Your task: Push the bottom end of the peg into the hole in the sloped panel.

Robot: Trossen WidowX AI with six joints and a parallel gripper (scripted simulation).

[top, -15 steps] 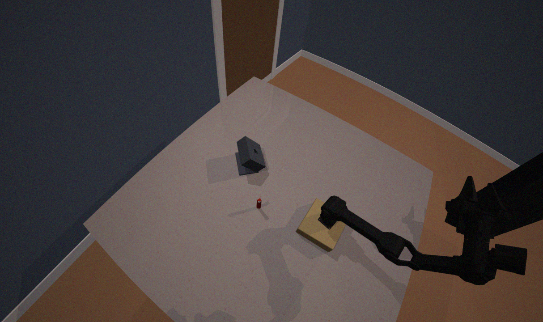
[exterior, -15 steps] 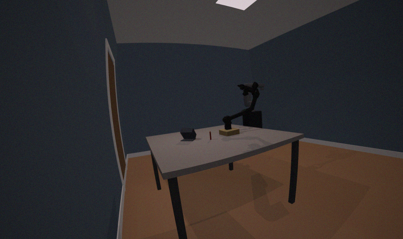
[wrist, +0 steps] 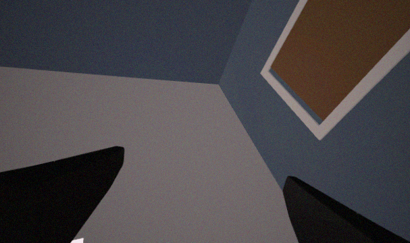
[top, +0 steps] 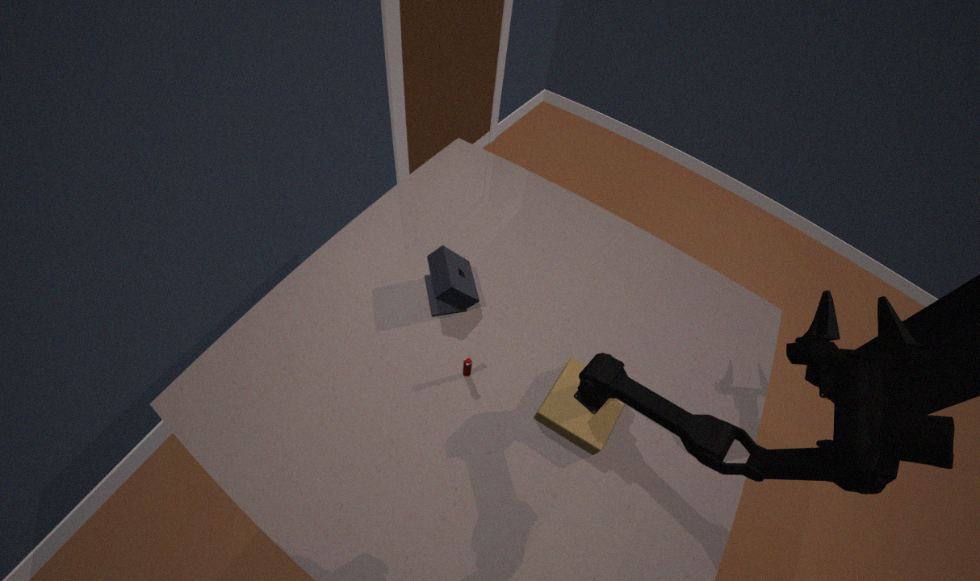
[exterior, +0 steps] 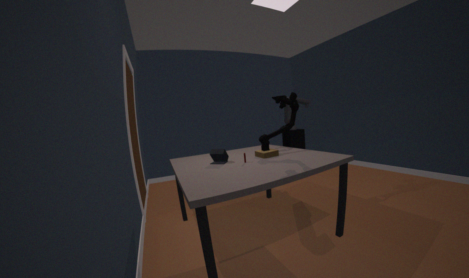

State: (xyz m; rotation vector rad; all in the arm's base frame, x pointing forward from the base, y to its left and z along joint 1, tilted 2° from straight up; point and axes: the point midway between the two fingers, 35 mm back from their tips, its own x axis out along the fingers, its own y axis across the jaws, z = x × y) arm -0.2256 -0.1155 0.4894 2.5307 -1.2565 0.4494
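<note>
My gripper tip is now 51 cm above the red peg, 44 cm short of it and 28 cm to the right of it. Round my gripper tip: dark grey sloped panel (64 cm ahead, 50 cm below, 14 cm to the left).
</note>
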